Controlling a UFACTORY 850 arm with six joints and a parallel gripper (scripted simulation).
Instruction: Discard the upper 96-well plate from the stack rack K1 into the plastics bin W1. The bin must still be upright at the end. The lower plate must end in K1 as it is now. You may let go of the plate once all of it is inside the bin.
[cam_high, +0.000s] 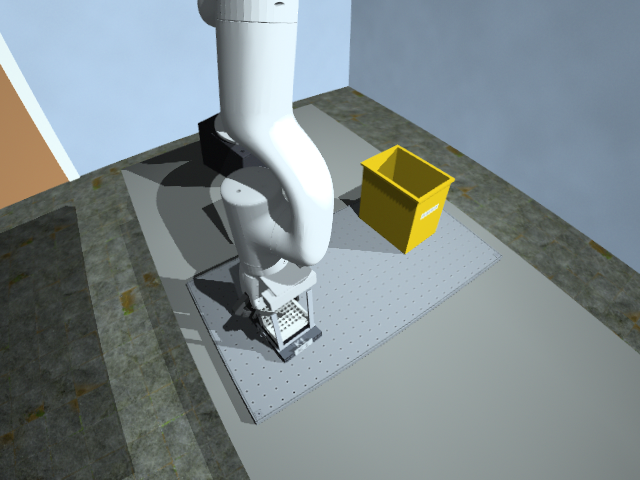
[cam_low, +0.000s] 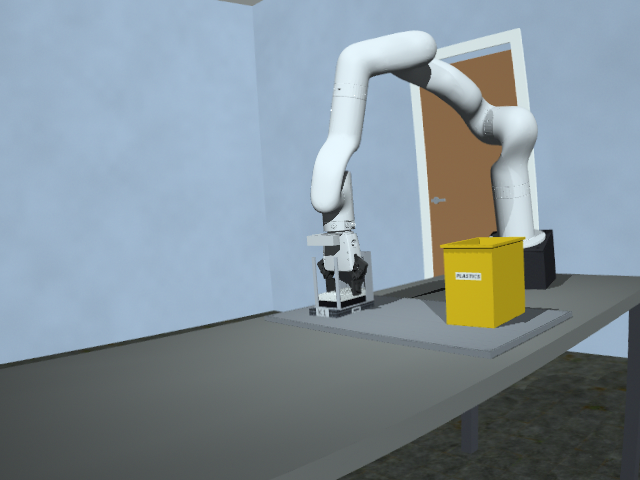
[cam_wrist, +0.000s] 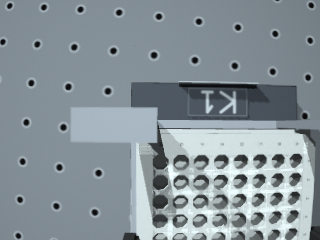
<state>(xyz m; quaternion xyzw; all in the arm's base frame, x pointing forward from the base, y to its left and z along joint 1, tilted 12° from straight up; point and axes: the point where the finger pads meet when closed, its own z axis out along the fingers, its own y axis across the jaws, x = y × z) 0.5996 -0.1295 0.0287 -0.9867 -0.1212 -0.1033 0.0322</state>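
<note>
The black 96-well plate lies 30 mm below my hand. From my hand the other things lie so: white 96-well plate: 10 mm below; then yellow plastics bin: 130 mm behind, 390 mm to the left, 30 mm above.
</note>
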